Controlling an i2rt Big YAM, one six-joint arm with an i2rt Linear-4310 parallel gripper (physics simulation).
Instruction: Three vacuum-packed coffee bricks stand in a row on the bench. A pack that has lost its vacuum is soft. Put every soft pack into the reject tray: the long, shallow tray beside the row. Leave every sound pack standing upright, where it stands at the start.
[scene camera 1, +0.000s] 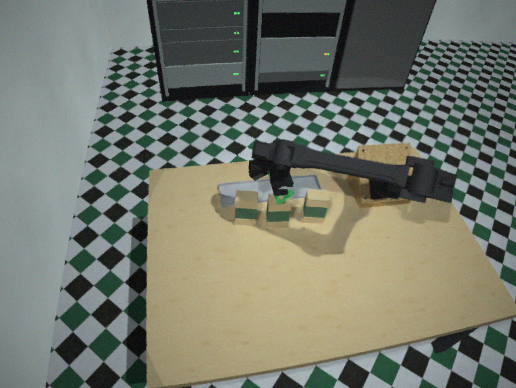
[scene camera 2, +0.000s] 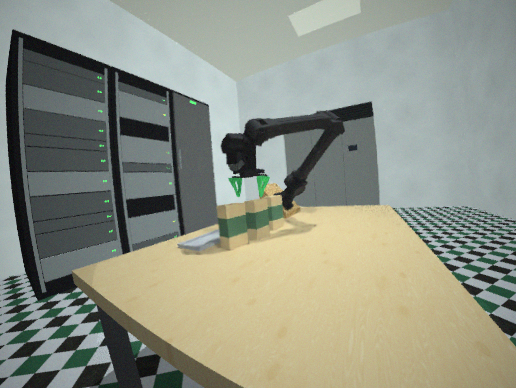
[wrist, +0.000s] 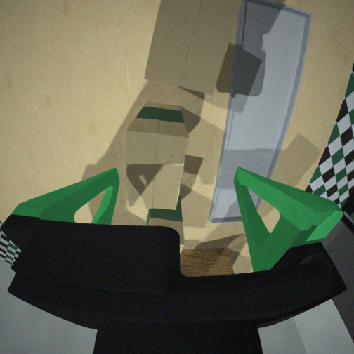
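Observation:
Three tan coffee packs with green bands stand upright in a row: the left pack, the middle pack and the right pack. The shallow grey reject tray lies behind the row and holds no pack. My gripper is open and empty, with its green fingertips above the row near the middle pack. I cannot tell by sight which packs are soft. The gripper partly hides the right pack in the wrist view.
A speckled wooden block stands at the arm's base, right of the row. The arm reaches over the bench from there. Dark server racks stand on the checkered floor behind the bench.

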